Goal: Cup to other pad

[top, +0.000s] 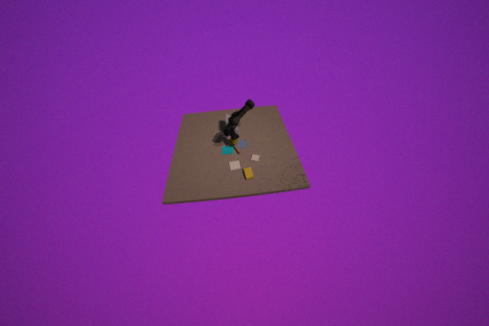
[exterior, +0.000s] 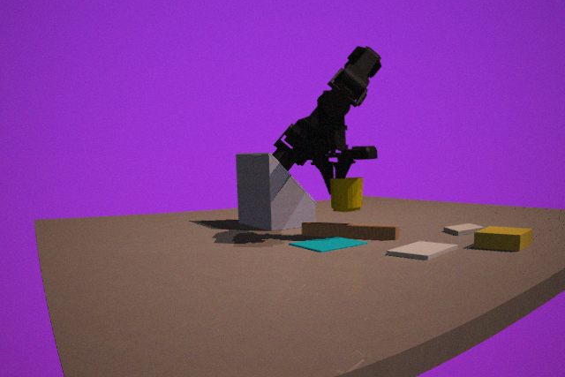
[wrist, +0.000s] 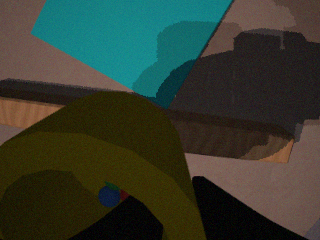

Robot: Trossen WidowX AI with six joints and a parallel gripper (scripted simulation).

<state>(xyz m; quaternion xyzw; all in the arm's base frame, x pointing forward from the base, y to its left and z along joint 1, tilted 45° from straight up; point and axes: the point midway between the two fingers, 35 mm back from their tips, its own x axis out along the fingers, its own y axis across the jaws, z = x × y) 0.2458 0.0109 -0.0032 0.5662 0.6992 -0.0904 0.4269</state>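
Now: the teal pad 10 cm below my gripper tip, 7 cm ahead of it and 6 cm to the right of it. Also, from my gripper tip: blue marble (3 cm to the left, 2 cm below, 2 cm ahead); wooden bar (9 cm below, 3 cm ahead, 2 cm to the left); yellow cup (2 cm ahead, 1 cm to the left).
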